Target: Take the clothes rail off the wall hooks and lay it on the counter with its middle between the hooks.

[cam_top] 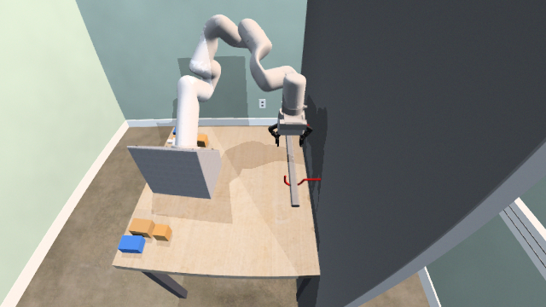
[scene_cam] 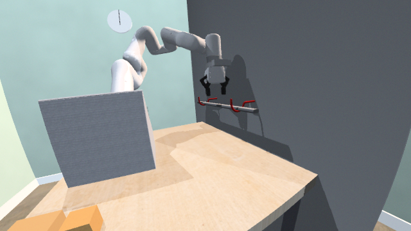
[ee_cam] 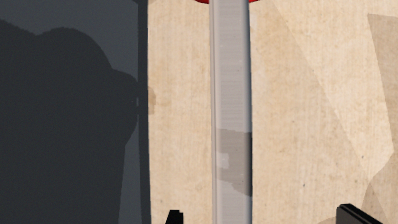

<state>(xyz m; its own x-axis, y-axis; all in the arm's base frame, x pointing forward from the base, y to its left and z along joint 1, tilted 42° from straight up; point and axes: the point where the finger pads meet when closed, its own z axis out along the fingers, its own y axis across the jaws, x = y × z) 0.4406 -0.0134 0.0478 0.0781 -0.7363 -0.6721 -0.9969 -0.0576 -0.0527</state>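
The grey clothes rail lies 1 cm ahead of my hand and 6 cm below it. From my hand the other things lie so: orange block: 49 cm behind, 26 cm to the left, 24 cm below; blue block: 61 cm behind, 40 cm to the right, 24 cm below.
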